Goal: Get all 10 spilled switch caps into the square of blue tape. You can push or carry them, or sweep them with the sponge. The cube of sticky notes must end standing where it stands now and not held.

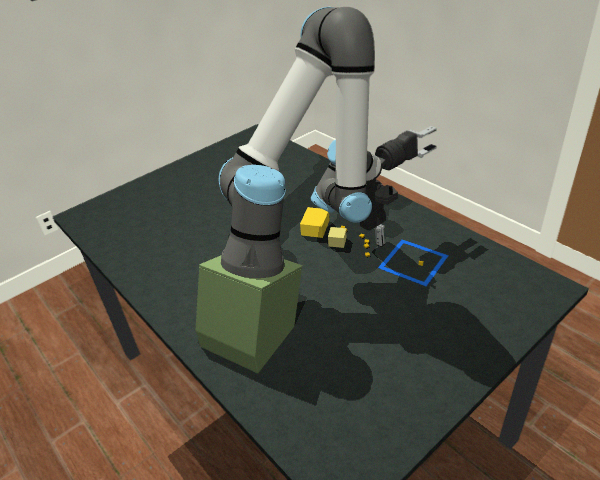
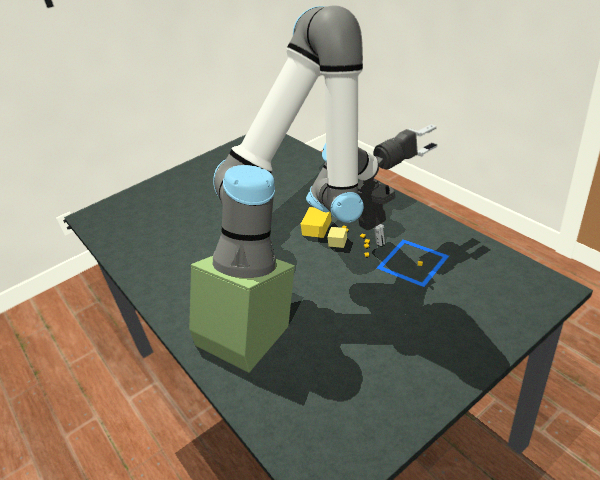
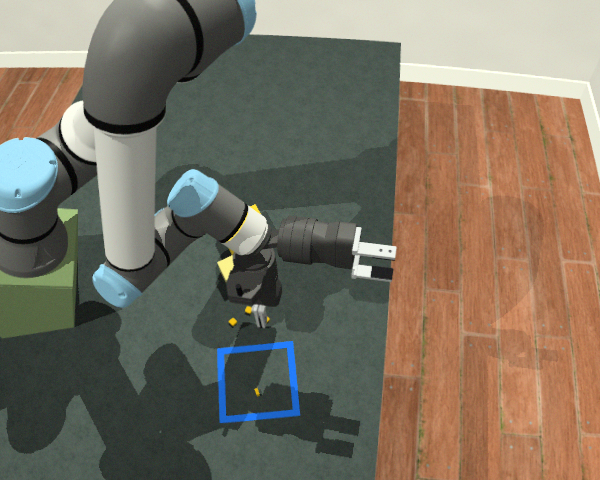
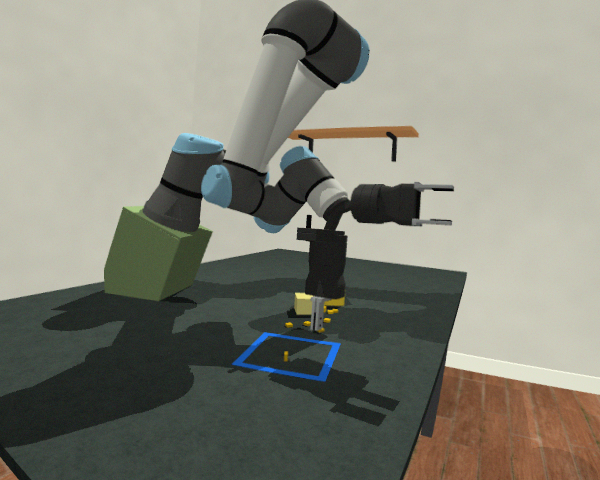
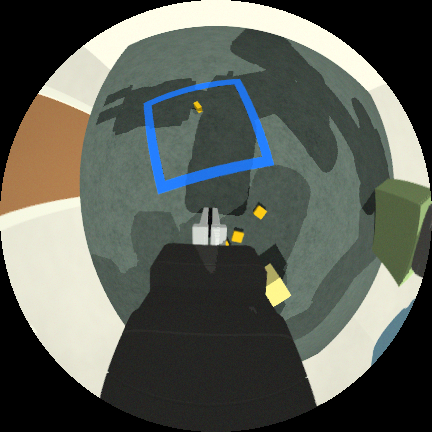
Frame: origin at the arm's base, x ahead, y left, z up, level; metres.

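Where they show: hand, tool point: (image 1: 379,239) (image 2: 379,239) (image 3: 261,318) (image 4: 316,320) (image 5: 209,220); arm's base, link origin: (image 1: 252,264) (image 2: 243,264) (image 3: 28,244) (image 4: 170,219).
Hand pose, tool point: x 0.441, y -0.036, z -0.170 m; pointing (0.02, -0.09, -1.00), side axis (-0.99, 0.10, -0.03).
Each offset is from my tool point to the top centre of the thing.
My downward gripper (image 1: 380,243) (image 2: 380,243) (image 3: 261,325) (image 4: 316,329) (image 5: 210,210) is shut, low over the table beside the tape square; its fingers nearly meet and I see no cap between them. One cap @(0.018 m down, 0.005 m ahead, 0.008 m left) (image 3: 268,319) (image 4: 321,330) shows right at the fingertips; I cannot tell whether it touches. Other yellow caps @(0.018 m down, 0.060 m back, 0.003 m right) (image 1: 367,254) (image 2: 366,254) (image 3: 232,321) (image 4: 288,324) (image 5: 260,212) lie scattered nearby, outside the square. One cap @(0.011 m down, 0.008 m ahead, 0.145 m right) (image 1: 420,263) (image 2: 419,263) (image 3: 257,391) (image 4: 286,356) (image 5: 198,106) is inside the blue tape square (image 1: 403,275) (image 2: 401,276) (image 3: 220,385) (image 5: 215,173). The pale sticky-note cube @(0.015 m up, 0.073 m back, 0.106 m left) (image 1: 337,237) (image 2: 337,237) (image 4: 302,304) (image 5: 278,292) stands behind the caps.
A larger yellow block @(0.022 m up, 0.067 m back, 0.208 m left) (image 1: 314,222) (image 2: 315,223) (image 4: 335,301), seemingly the sponge, stands beyond the cube. The other gripper on the bracket (image 3: 393,262) (image 4: 452,205) points sideways, open, high over the table edge. The green base block (image 1: 230,315) (image 4: 142,255) carries the arm.
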